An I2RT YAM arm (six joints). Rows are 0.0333 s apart.
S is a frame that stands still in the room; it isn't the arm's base.
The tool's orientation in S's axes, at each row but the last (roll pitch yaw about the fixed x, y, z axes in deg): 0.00 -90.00 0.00; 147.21 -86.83 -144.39; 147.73 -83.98 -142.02; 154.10 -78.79 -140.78; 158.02 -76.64 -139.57; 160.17 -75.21 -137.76
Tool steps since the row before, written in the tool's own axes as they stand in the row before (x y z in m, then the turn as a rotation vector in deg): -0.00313 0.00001 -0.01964 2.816 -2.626 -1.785; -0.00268 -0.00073 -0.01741 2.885 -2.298 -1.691; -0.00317 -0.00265 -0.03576 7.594 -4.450 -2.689; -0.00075 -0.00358 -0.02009 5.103 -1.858 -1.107; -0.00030 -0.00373 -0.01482 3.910 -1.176 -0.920; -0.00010 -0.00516 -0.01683 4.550 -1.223 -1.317
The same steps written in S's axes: 0.01964 0.00001 -0.00313 1.785 -2.626 2.816; 0.01753 0.00020 -0.00189 1.672 -2.305 2.890; 0.03598 0.00103 -0.00013 2.491 -4.650 7.541; 0.02024 0.00104 0.00247 0.734 -2.182 5.041; 0.01504 0.00098 0.00256 0.549 -1.418 3.900; 0.01720 0.00135 0.00350 0.804 -1.428 4.610
